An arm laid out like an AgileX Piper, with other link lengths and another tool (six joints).
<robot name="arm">
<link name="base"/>
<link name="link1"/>
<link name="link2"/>
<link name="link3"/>
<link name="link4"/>
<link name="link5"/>
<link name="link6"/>
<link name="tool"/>
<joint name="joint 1" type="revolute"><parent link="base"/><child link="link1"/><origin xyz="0 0 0.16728"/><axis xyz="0 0 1"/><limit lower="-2.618" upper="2.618"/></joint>
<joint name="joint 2" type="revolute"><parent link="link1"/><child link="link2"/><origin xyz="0 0 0" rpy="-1.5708 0 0"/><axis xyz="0 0 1"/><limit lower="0" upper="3.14"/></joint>
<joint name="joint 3" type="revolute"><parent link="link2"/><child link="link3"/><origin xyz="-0.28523 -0.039 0" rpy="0 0 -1.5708"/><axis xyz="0 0 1"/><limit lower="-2.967" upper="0"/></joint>
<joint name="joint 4" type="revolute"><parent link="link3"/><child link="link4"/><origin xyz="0.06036 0.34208 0" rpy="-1.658 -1.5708 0"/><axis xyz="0 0 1"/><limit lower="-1.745" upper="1.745"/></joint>
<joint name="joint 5" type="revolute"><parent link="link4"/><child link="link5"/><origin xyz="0 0 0" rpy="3.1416 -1.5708 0"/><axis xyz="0 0 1"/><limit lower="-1.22" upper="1.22"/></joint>
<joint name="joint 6" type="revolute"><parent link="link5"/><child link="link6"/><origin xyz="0.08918 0 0" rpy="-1.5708 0 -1.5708"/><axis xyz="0 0 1"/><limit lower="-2.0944" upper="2.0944"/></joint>
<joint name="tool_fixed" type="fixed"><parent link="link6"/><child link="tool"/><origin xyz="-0.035 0.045 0.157" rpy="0 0.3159 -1.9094"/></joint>
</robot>
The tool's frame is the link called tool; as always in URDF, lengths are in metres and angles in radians.
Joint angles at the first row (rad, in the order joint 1, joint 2, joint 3, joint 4, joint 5, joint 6):
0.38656, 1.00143, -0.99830, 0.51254, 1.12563, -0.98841
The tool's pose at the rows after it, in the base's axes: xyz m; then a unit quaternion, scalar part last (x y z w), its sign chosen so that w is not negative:
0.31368, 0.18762, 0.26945, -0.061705, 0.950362, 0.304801, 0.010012
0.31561, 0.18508, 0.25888, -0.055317, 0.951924, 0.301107, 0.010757
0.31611, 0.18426, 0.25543, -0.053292, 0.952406, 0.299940, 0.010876
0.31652, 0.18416, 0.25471, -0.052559, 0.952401, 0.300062, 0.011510
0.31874, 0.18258, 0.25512, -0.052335, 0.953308, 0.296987, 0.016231
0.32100, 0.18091, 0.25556, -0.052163, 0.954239, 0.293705, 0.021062
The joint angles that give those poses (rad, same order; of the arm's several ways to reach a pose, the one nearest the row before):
0.38654, 1.00143, -0.95763, 0.50916, 1.09626, -0.98843
0.38656, 1.00143, -0.92992, 0.50237, 1.07010, -0.98842
0.38657, 1.00141, -0.92091, 0.50038, 1.06182, -0.98840
0.38654, 1.00143, -0.91851, 0.50039, 1.05814, -0.98842
0.38657, 1.00143, -0.91849, 0.49145, 1.05098, -0.98841
0.38657, 1.00143, -0.91849, 0.48204, 1.04379, -0.98841

